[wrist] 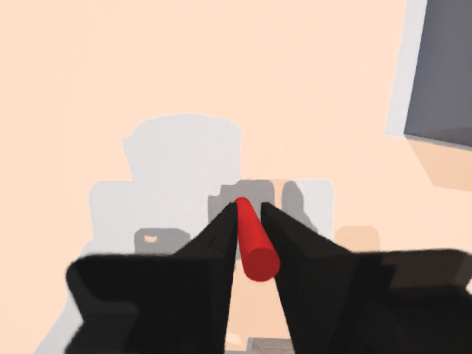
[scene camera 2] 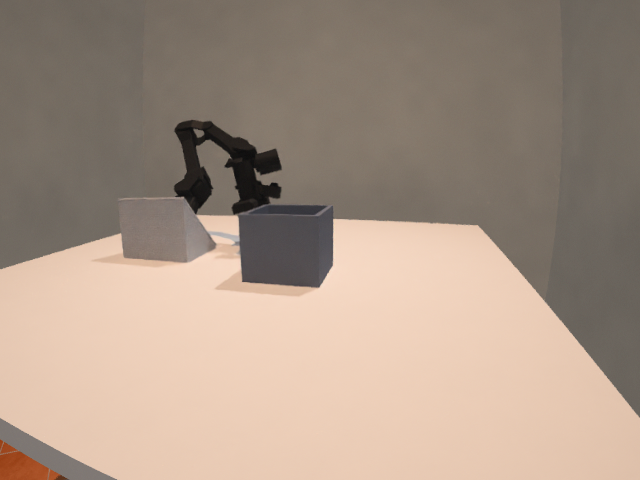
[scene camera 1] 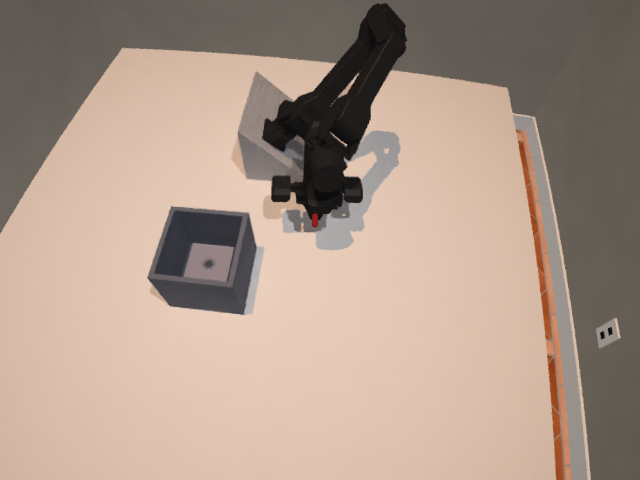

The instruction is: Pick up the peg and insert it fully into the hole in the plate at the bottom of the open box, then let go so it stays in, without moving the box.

Labels:
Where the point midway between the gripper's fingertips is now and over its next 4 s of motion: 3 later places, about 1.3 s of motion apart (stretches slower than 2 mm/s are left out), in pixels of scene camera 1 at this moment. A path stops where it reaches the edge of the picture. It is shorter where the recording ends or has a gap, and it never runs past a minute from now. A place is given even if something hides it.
My gripper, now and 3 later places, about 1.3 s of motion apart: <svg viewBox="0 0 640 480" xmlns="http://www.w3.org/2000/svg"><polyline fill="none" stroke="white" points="314,218 266,193 207,216 200,250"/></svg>

